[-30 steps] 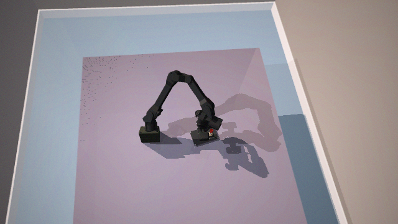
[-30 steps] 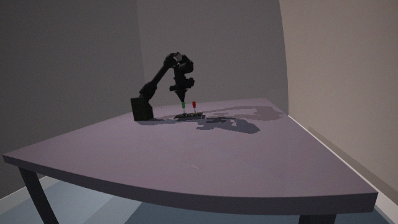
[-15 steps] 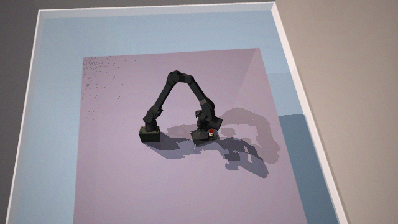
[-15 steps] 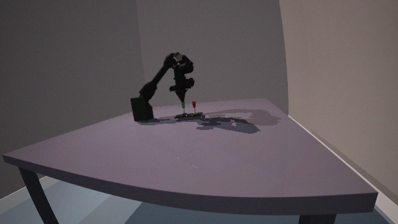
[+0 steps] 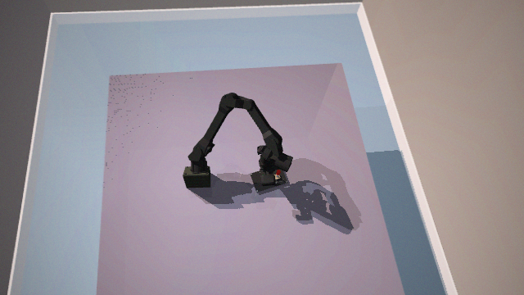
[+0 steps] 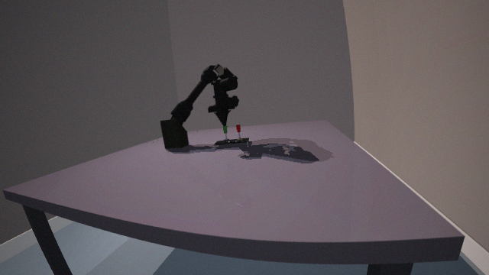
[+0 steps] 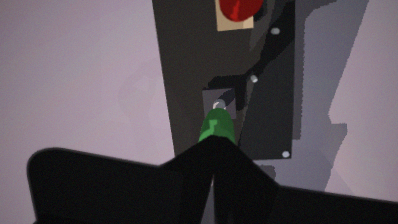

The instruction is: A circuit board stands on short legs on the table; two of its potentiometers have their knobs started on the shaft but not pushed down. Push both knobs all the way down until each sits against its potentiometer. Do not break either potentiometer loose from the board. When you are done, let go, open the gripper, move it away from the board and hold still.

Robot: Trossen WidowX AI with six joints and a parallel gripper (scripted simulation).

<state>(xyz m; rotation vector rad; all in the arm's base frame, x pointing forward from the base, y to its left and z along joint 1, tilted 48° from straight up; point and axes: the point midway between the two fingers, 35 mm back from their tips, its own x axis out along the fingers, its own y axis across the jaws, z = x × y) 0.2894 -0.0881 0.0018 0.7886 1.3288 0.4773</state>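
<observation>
The green knob lies 2 cm below my gripper tip. The rest, counted from my gripper tip: red knob (7 cm ahead, 1 cm to the right, 2 cm below).
</observation>
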